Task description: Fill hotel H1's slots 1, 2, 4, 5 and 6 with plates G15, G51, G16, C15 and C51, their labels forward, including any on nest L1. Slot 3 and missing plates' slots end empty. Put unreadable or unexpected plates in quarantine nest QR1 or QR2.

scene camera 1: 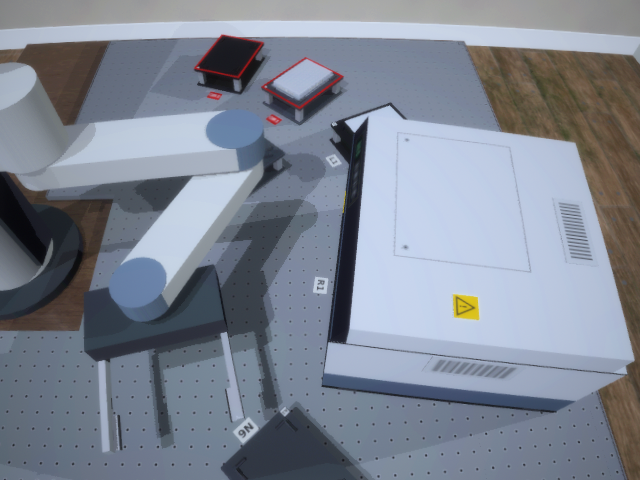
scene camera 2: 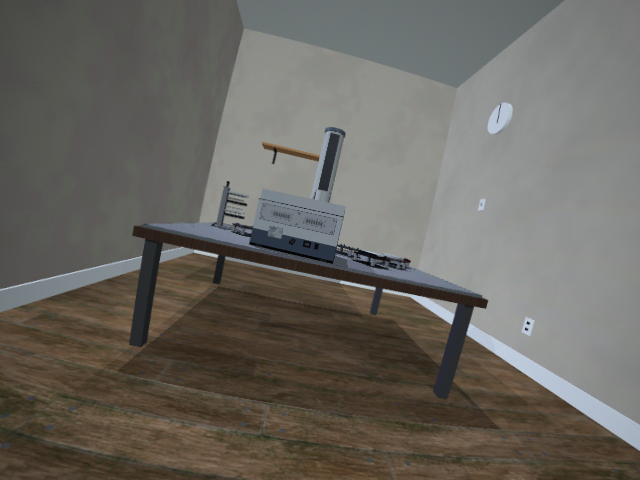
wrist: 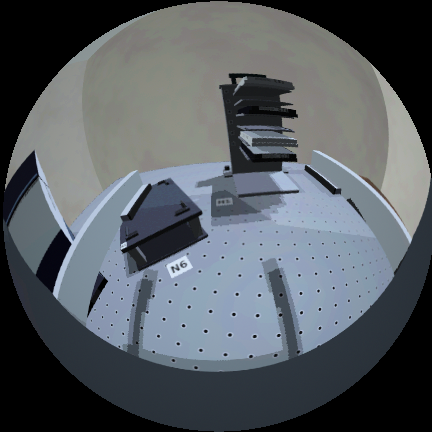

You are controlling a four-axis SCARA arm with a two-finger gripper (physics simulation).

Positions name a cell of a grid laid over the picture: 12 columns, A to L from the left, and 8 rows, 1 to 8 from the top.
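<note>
My gripper (scene camera 1: D8), (wrist: G3) is empty-handed and holds nothing, and I see it from scene camera 1 as well as from the wrist. There is a white plate (scene camera 1: F2) too, though in the wrist view the plate is out of frame.
</note>
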